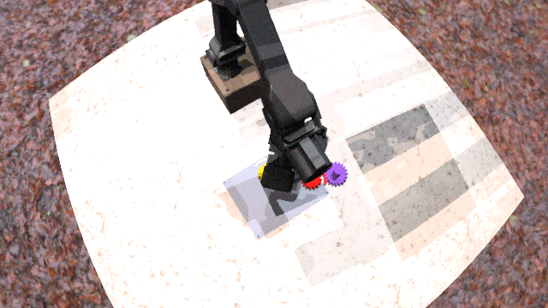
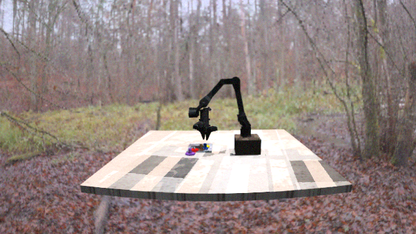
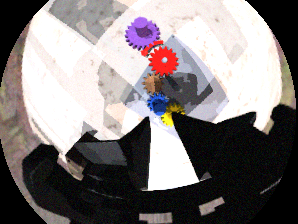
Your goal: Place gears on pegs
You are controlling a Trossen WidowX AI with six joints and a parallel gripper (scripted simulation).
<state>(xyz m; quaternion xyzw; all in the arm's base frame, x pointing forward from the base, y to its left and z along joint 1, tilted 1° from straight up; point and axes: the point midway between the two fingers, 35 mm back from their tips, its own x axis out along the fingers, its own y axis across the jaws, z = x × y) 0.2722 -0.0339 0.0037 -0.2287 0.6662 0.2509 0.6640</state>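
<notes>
Right now my gripper tip is 50 mm above the small blue gear. Round my gripper tip: small brown gear (30 mm ahead, 30 mm to the left, 50 mm below); then yellow gear (40 mm to the right, 50 mm below); then red gear (70 mm ahead, 30 mm to the left, 50 mm below).
</notes>
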